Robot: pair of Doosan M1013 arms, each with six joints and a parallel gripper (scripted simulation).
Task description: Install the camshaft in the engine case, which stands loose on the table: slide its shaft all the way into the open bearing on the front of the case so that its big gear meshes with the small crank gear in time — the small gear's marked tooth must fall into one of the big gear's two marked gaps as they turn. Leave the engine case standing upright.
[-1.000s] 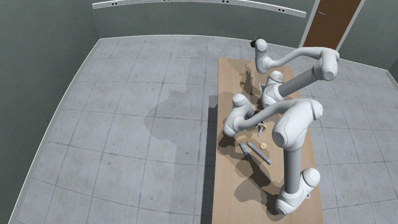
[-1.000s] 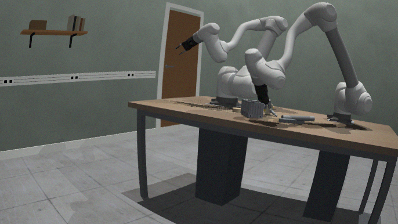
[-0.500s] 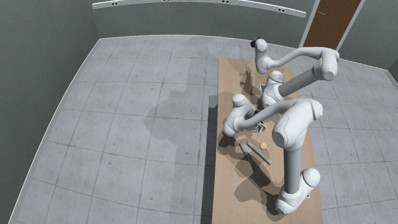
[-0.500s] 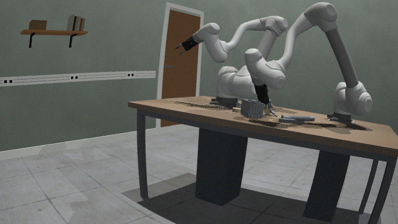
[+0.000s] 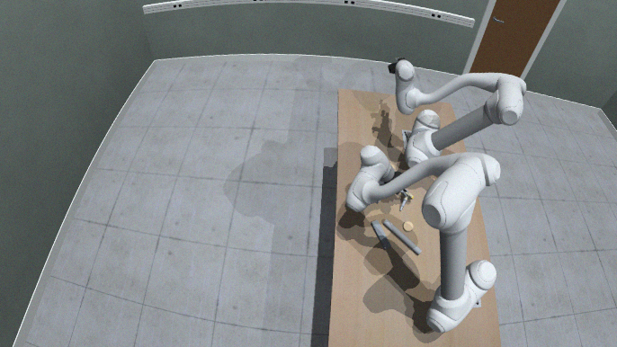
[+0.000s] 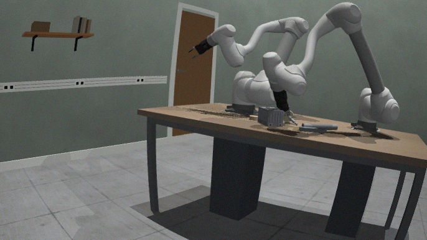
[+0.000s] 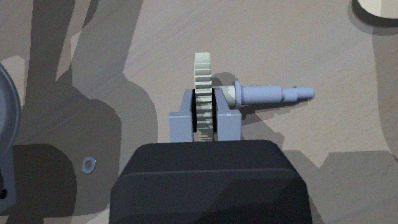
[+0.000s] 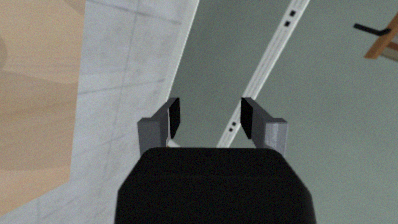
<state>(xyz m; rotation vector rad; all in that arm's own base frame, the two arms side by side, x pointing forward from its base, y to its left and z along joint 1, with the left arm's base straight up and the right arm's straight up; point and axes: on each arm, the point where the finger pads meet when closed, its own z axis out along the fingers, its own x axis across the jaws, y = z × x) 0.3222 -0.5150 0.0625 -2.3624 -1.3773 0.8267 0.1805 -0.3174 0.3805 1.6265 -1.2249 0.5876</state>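
My left hand is 3 cm short of the crank gear and 1 cm to the left of it. Also, from my left hand: pale wooden piece (3 cm ahead, 20 cm to the right, 5 cm below); then flat grey bar (16 cm ahead, 20 cm to the left, 5 cm below).
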